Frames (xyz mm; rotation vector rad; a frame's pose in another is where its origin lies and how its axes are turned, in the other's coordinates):
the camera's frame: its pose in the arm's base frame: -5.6 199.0 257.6 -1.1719 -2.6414 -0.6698
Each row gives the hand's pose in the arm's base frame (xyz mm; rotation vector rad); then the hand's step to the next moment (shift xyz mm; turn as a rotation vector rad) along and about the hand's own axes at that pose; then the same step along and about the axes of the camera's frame.
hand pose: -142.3 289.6 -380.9 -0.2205 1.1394 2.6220
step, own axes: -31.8 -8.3 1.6 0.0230 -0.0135 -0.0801
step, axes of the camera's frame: -20.6 25.6 -1.8 -0.0428 -0.0611 0.0396
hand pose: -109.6 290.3 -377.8 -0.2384 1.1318 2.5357
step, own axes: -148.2 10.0 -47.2 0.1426 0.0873 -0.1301
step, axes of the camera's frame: -135.4 58.6 -50.2 0.0118 -0.2115 0.0028
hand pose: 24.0 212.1 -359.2 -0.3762 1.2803 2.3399
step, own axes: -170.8 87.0 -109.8 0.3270 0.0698 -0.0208
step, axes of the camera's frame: -162.0 0.7 -150.1 0.2003 -0.2496 0.0989
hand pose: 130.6 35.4 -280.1 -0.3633 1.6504 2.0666
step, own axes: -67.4 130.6 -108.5 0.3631 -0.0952 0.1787
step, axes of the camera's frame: -41.4 -57.3 -168.5 0.2672 -0.0998 0.3024
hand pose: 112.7 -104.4 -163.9 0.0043 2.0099 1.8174
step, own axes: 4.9 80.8 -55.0 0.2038 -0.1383 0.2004
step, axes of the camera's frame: 29.8 -30.0 -88.3 0.1391 0.0051 0.2854
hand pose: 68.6 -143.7 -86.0 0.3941 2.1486 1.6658
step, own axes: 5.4 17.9 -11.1 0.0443 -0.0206 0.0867
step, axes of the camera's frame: 11.6 -2.8 -18.2 0.0426 0.0390 0.0810
